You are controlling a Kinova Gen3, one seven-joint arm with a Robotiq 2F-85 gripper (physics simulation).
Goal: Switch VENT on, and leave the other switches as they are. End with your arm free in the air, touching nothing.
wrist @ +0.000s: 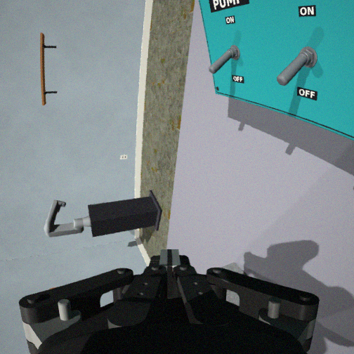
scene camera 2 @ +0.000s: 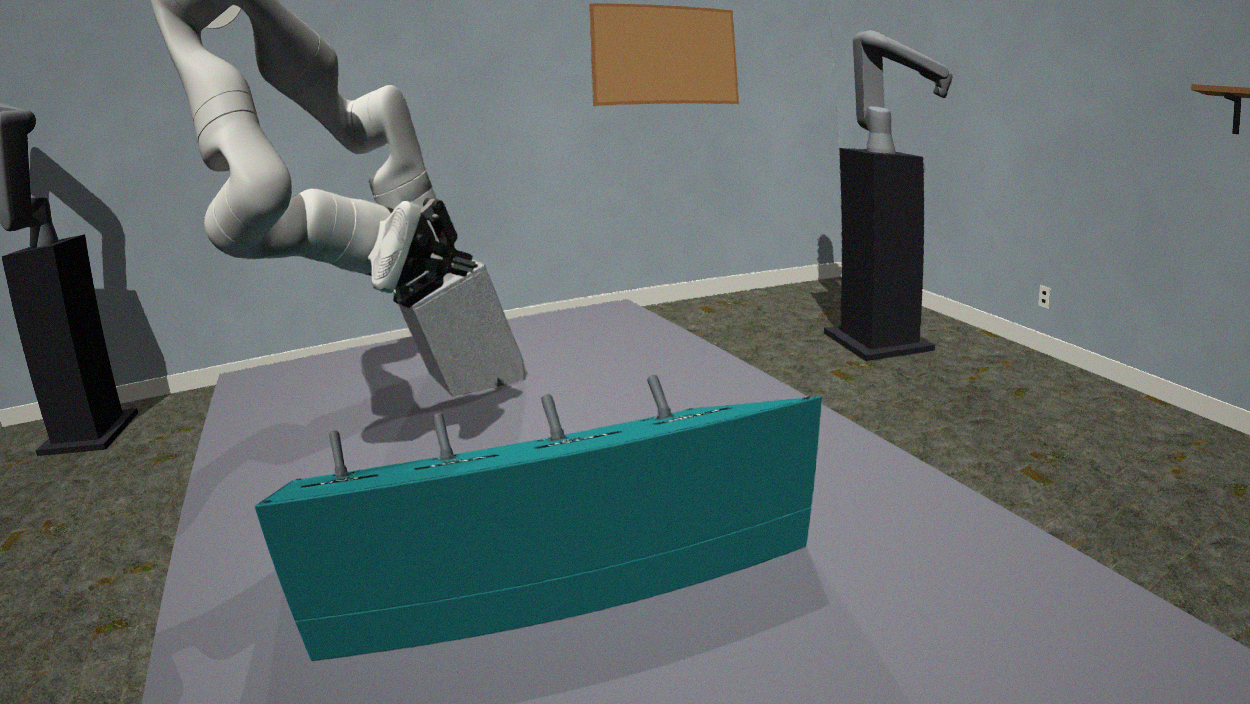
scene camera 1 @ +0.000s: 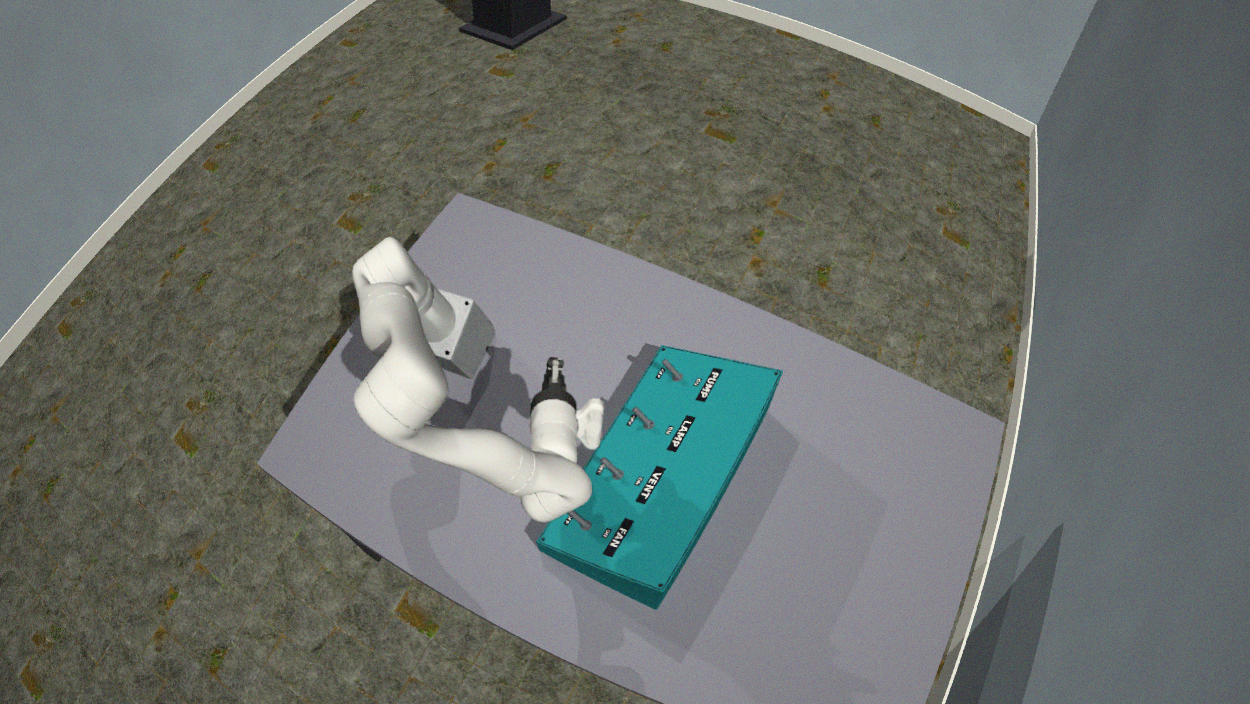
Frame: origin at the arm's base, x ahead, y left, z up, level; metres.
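Seen in the pictures: gripper, fingertip midpoint: [scene camera 2: 469,266] [scene camera 1: 553,360]; arm's base, link origin: [scene camera 1: 435,320].
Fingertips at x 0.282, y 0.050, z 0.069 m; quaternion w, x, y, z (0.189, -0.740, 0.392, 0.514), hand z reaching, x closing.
Pixels of each thing's middle, then the offset from my fingertips to it. Level surfaces: height alone.
- teal switch panel, body centre: [scene camera 2: 524,504] [scene camera 1: 665,471] dx +0.243, dy +0.022, dz -0.184 m
- VENT lever, body centre: [scene camera 2: 442,434] [scene camera 1: 610,466] dx +0.167, dy -0.051, dz -0.135 m
- FAN lever, body centre: [scene camera 2: 337,451] [scene camera 1: 577,517] dx +0.185, dy -0.169, dz -0.135 m
- LAMP lever, body centre: [scene camera 2: 551,415] [scene camera 1: 641,416] dx +0.149, dy +0.068, dz -0.135 m
- PUMP lever, body centre: [scene camera 2: 658,394] [scene camera 1: 670,368] dx +0.130, dy +0.186, dz -0.135 m
- table, surface height: dz -0.244 m
The teal switch panel [scene camera 1: 699,489] [scene camera 2: 559,533] [wrist: 325,112] stands on the table. The VENT lever [scene camera 1: 611,468] [scene camera 2: 444,435] leans to its OFF side; it does not show in the wrist view. The FAN lever [scene camera 1: 579,519] [scene camera 2: 338,454], LAMP lever [scene camera 1: 643,418] [scene camera 2: 551,418] [wrist: 297,66] and PUMP lever [scene camera 1: 672,369] [scene camera 2: 658,397] [wrist: 224,60] lean the same way, to OFF. My gripper [scene camera 1: 554,360] [scene camera 2: 465,263] [wrist: 169,260] is shut and empty, in the air between the arm's base and the panel, apart from all levers.
The arm's grey base block [scene camera 1: 469,341] [scene camera 2: 467,336] stands on the table [scene camera 1: 874,419] [scene camera 2: 918,542] [wrist: 240,190] behind the panel. My forearm hangs over the FAN end of the panel in the first scene view. A dark pedestal [scene camera 2: 881,253] [wrist: 122,216] with a small grey arm stands on the floor.
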